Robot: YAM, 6 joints.
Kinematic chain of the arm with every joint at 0, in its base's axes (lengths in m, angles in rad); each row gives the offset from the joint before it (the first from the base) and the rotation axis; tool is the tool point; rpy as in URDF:
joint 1: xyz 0 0 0.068 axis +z
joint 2: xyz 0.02 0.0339 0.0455 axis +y
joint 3: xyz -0.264 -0.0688 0 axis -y
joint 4: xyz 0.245 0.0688 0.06 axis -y
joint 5: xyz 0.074 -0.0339 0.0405 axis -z
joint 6: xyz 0.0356 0 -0.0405 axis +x
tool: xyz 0 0 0 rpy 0 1.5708 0
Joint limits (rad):
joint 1: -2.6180..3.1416
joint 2: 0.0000..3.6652
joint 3: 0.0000..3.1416
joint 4: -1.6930..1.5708
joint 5: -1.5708..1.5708
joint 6: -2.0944..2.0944
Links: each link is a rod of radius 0.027 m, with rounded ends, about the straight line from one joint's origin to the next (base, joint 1, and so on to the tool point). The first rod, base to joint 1, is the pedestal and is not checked.
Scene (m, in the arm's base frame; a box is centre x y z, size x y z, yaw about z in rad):
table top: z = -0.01
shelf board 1: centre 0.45 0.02 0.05 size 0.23 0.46 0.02 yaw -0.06
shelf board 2: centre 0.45 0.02 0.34 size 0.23 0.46 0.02 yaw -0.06
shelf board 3: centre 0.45 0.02 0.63 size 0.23 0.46 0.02 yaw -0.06
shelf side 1: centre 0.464 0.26 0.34 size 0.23 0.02 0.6 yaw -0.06
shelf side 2: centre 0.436 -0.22 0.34 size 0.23 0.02 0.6 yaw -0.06
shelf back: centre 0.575 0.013 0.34 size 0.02 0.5 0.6 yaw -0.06
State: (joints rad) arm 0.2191 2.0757 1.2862 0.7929 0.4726 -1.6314
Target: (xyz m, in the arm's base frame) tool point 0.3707 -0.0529 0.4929
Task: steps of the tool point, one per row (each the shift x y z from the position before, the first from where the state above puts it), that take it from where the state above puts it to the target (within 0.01 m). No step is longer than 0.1 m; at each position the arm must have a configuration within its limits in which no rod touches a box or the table.
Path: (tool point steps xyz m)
1: -0.0718 0.0310 0.0131
2: -0.0762 0.0129 0.0011
3: -0.0747 -0.0041 -0.0111
4: -0.0679 -0.0188 -0.0234
5: -0.0569 -0.0291 -0.0346
6: 0.0452 0.0027 0.0589
7: 0.0382 -0.0169 0.0659
8: 0.0232 -0.0318 0.0701
9: 0.0035 -0.0386 0.0711
10: -0.0175 -0.0363 0.0686
11: 0.0807 -0.0056 0.0112
12: 0.0840 -0.0043 -0.0112

